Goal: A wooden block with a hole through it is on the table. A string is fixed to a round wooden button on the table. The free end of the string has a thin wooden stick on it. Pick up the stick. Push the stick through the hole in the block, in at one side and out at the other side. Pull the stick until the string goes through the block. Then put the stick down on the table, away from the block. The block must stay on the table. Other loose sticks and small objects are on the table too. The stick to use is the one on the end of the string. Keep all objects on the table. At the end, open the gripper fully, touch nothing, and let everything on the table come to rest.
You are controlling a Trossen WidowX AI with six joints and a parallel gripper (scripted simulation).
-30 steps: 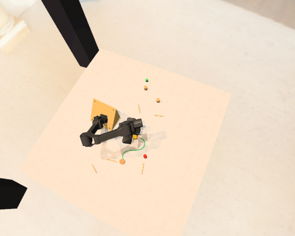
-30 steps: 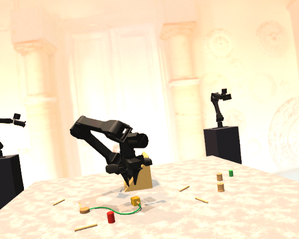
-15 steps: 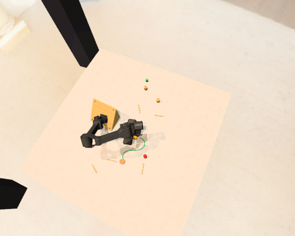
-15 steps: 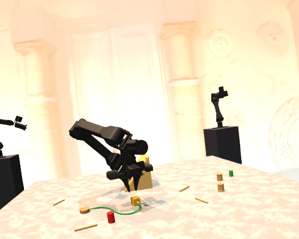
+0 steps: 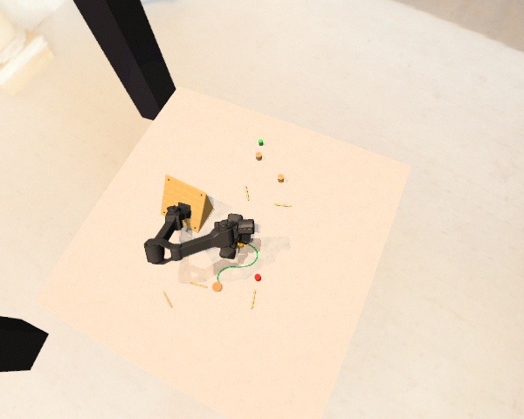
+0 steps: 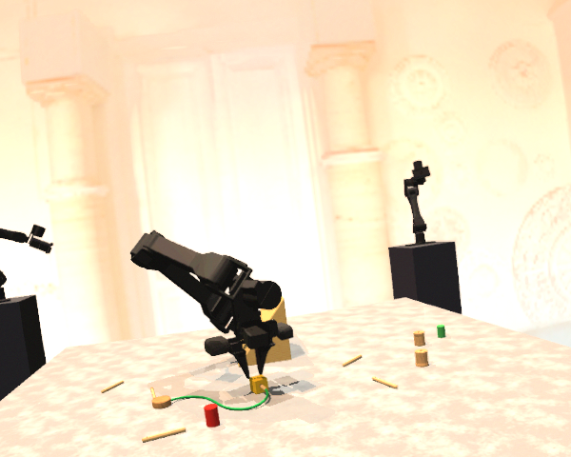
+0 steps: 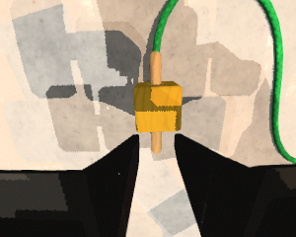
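My gripper tip is 20 mm short of the yellow block and 10 mm above it. Round my gripper tip: red cylinder 150 mm ahead, 110 mm to the right, 10 mm below; round wooden button 200 mm to the right, 20 mm below; thin wooden stick 40 mm ahead, 10 mm to the left, 10 mm below.
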